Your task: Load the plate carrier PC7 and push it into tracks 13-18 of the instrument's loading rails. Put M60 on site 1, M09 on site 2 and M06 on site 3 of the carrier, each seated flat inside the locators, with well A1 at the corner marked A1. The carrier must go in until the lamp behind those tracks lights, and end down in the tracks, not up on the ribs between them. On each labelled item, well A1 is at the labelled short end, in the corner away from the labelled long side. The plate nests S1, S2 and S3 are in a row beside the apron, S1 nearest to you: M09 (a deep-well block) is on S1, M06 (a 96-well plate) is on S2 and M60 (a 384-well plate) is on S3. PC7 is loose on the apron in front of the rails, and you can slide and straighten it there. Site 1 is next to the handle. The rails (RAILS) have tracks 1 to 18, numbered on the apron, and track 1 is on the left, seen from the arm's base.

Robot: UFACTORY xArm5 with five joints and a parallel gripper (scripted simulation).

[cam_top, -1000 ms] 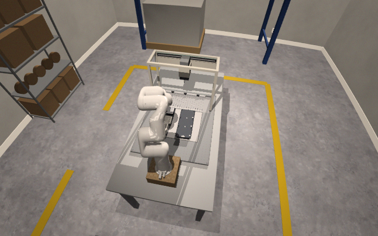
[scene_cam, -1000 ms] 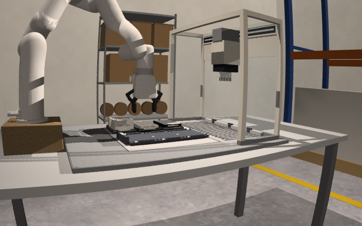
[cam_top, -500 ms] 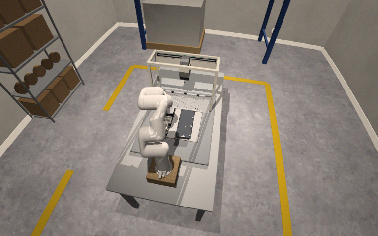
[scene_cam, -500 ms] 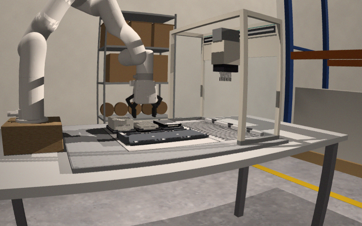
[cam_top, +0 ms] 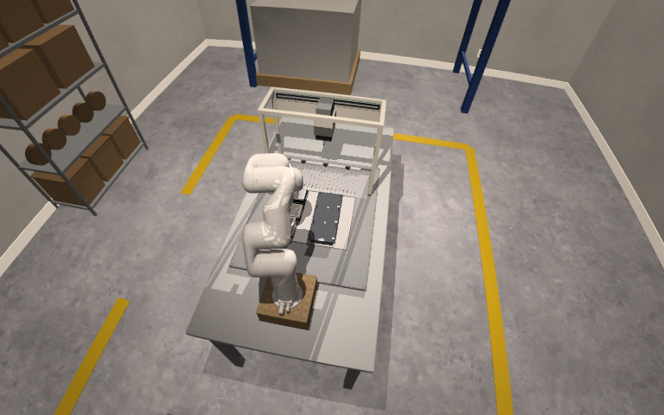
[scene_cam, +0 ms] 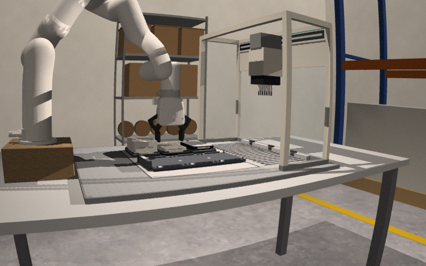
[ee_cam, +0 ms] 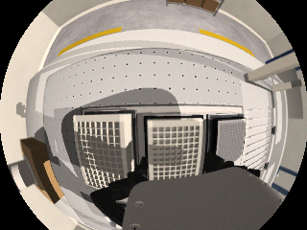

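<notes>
My gripper is now 30 mm above the 96-well plate M06. The rest, counted from my hand: plate nest S2: 40 mm below; dark nest S1: 110 mm behind, 20 mm to the left, 40 mm below; carrier PC7: 20 mm behind, 200 mm to the right, 30 mm below.
</notes>
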